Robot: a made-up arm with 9 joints. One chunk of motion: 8 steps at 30 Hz.
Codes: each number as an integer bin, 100 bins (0 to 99) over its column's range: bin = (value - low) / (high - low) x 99, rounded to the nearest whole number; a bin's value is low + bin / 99 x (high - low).
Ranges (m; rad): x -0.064..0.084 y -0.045..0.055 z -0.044..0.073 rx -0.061..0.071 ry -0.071..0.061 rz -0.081..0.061
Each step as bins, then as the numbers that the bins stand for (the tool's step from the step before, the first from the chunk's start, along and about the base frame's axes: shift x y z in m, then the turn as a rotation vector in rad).
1 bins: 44 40 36 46 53 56
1 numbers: 0.00178 -0.00460 -0.00145 0.00033 -0.00033 -0.00068
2 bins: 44 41 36 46 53 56
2 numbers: 0.00178 -0.00359 -0.00145 0.00033 -0.00033 -0.00068
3 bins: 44 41 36 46 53 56
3 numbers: 0.00178 -0.00359 -0.00145 0.00033 -0.00033 -0.00068
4 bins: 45 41 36 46 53 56
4 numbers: 0.00327 -0.00359 -0.00145 0.00033 -0.00033 -0.00068
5 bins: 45 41 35 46 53 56
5 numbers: 0.00327 -0.00359 -0.00264 0.00033 -0.00033 -0.00068
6 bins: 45 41 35 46 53 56
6 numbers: 0.00327 -0.00359 -0.00264 0.00033 -0.00033 -0.00068
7 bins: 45 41 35 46 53 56
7 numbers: 0.00327 -0.00359 -0.00264 0.00033 -0.00033 -0.00068
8 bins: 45 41 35 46 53 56
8 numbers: 0.00327 -0.00359 -0.00264 0.00033 -0.00033 -0.00068
